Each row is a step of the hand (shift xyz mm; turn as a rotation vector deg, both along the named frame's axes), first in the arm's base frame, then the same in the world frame.
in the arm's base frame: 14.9 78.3 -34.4 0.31 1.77 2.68
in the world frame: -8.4 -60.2 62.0 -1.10 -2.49 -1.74
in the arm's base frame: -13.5 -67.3 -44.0 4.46 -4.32 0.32
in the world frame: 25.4 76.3 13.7 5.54 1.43 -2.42
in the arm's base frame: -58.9 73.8 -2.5 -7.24 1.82 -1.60
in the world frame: -80.2 -33.3 37.3 -6.71 2.33 2.80
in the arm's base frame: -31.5 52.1 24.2 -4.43 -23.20 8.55
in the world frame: -54.3 -36.6 1.9 2.90 18.39 -16.86
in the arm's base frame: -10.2 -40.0 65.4 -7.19 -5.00 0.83
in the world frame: -10.2 16.2 -74.9 -4.64 7.15 -2.19
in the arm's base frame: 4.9 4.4 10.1 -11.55 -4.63 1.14
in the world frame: 0.1 -9.2 -7.8 -8.72 8.73 -1.96
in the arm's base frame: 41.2 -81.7 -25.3 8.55 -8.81 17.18
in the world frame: 74.7 57.0 -13.7 6.61 -2.27 -19.93
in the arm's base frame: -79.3 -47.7 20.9 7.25 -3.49 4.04
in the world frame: -57.0 68.8 -31.8 6.74 -1.76 -5.70
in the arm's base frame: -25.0 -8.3 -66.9 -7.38 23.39 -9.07
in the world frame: -1.8 40.3 59.5 -13.30 -12.98 18.40
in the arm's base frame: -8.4 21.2 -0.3 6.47 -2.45 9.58
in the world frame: -15.6 -13.6 9.6 4.24 -4.08 -10.25
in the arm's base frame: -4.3 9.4 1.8 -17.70 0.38 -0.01
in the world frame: -7.9 -6.4 2.6 -15.82 7.78 1.64
